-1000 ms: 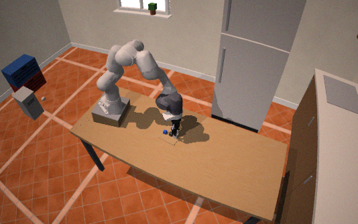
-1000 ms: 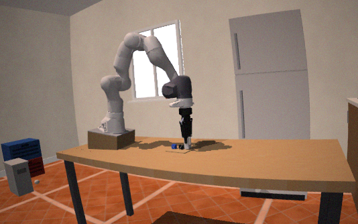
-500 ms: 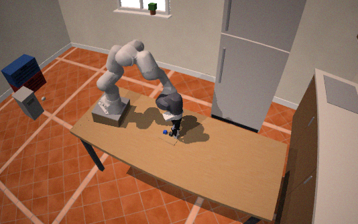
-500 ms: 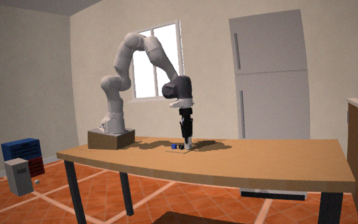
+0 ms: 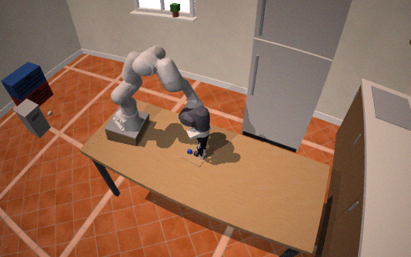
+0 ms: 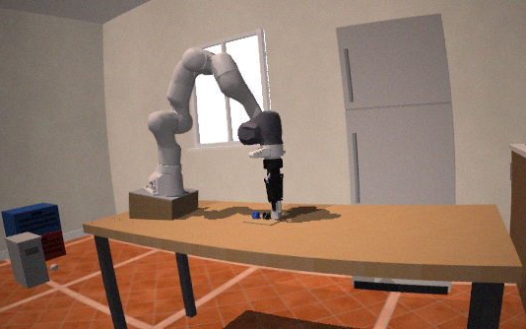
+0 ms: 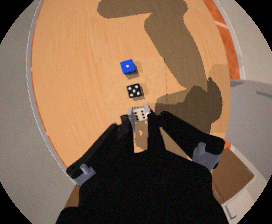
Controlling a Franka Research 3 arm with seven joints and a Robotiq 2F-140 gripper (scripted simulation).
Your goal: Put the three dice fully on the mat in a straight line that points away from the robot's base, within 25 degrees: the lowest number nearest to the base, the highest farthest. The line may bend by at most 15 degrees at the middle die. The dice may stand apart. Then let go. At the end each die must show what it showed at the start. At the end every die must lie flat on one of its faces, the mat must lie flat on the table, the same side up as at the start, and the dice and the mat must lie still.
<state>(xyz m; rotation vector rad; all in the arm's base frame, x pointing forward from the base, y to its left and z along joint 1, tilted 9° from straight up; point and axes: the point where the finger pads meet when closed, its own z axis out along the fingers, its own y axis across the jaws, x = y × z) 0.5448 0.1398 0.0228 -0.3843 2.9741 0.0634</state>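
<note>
My gripper is now 40 mm past the wood-coloured mat, 10 mm to the left of it and 40 mm above it. Round my hand: blue die 90 mm behind, 20 mm to the right, 30 mm below.
</note>
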